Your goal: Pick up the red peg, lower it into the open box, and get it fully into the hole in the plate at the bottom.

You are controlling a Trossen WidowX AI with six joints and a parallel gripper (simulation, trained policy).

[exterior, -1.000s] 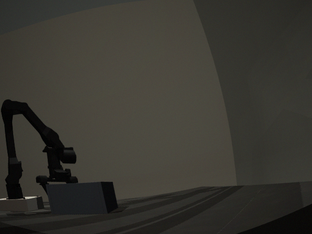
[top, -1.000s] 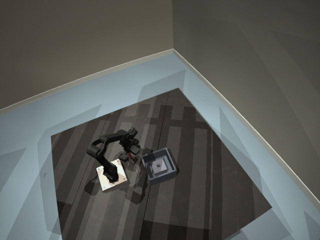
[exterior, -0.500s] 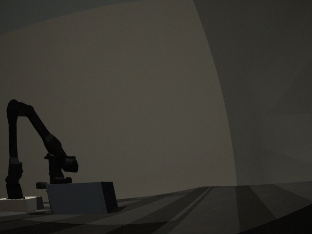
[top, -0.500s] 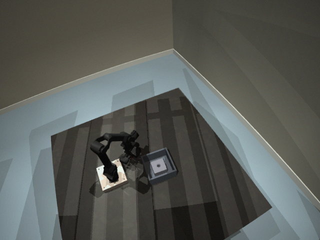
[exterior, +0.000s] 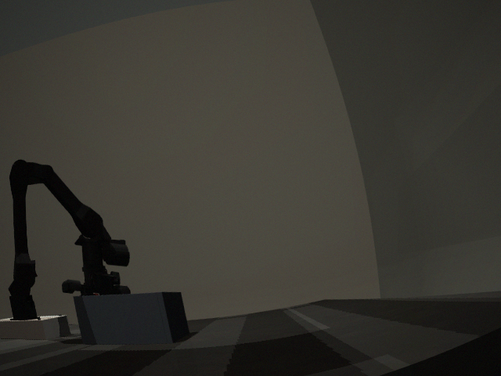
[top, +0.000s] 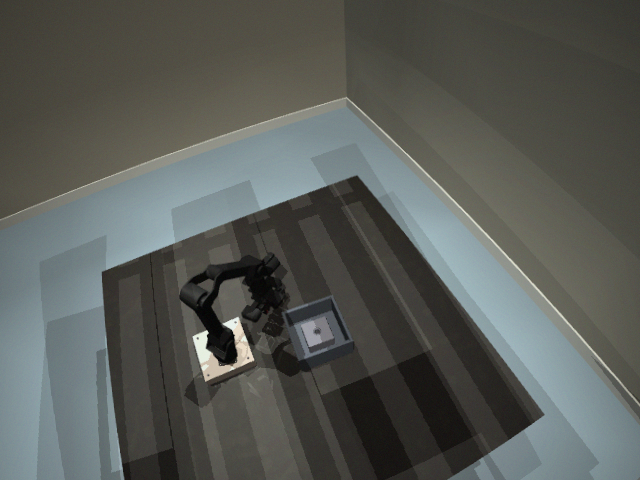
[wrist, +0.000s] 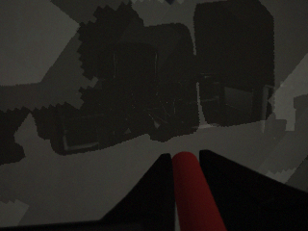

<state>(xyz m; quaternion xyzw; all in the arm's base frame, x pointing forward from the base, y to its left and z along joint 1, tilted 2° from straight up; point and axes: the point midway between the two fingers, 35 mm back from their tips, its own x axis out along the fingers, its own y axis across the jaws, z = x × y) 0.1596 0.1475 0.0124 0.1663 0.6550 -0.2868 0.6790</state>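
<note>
Right now the grey plate is 160 mm ahead of my gripper tip, 130 mm to the right of it and 10 mm above it. The rest, counted from my gripper tip: red peg: 30 mm above, 10 mm to the left; then grey-blue box: 160 mm ahead, 130 mm to the right, 10 mm below.
</note>
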